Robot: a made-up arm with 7 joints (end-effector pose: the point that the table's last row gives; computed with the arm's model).
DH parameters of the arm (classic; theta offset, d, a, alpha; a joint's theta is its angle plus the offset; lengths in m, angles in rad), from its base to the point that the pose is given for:
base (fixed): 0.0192 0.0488 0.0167 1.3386
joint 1: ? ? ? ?
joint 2: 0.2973 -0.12 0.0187 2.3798
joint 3: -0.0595 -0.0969 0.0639 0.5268
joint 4: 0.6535 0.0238 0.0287 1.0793
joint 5: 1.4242 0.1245 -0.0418 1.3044
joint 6: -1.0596 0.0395 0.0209 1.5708
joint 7: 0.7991 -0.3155 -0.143 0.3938
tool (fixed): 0.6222 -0.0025 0 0
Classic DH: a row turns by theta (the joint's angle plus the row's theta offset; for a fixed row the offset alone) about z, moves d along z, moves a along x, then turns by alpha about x.
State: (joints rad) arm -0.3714 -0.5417 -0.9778 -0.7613 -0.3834 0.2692 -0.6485
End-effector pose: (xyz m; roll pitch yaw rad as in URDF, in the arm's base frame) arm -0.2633 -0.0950 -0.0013 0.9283 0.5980 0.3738
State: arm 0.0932 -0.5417 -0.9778 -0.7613 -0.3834 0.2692 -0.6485
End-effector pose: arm -0.2018 -0.1212 -0.1170 0.7510 0.1763 0.4139
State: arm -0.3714 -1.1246 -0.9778 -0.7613 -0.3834 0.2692 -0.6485
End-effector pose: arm -0.0729 0.0011 -0.0521 0.6666 0.7447 -0.3173
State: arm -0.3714 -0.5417 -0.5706 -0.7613 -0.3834 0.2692 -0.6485
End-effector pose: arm -0.1440 -0.0382 -0.1249 0.6524 0.4461 -0.0588
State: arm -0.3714 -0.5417 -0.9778 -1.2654 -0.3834 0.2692 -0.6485
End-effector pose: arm -0.3172 -0.2191 0.0860 1.3238 0.3795 0.8574
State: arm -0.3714 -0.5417 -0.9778 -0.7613 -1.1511 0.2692 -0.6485
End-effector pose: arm -0.2134 -0.0293 -0.0319 1.2969 -0.0726 0.3355
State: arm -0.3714 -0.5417 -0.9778 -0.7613 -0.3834 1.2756 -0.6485
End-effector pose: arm -0.1610 -0.0984 0.3102 2.3321 0.9693 1.3300
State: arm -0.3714 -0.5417 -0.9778 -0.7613 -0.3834 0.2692 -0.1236
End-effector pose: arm -0.2776 -0.1660 -0.0173 1.2202 0.2446 0.7827
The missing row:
joint 1: -0.0409 0.4509 0.053 -1.1041
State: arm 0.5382 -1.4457 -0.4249 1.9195 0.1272 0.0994 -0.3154
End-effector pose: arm 0.3121 -0.5688 -0.2345 0.0739 -0.0630 2.9537
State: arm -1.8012 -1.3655 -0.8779 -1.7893 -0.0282 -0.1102 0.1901
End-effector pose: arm -0.1732 -0.1711 0.2849 2.3800 0.8477 0.9639
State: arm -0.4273 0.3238 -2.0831 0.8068 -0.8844 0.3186 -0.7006
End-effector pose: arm -0.3959 -0.4278 -0.1574 0.5976 0.2081 1.0051
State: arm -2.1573 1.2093 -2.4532 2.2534 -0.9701 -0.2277 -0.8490
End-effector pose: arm -0.3181 -0.1670 0.0320 0.6768 0.0666 0.1491
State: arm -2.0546 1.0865 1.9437 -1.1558 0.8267 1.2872 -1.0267
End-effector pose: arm 0.3150 -0.1644 -0.1292 -0.9225 0.2247 2.9014
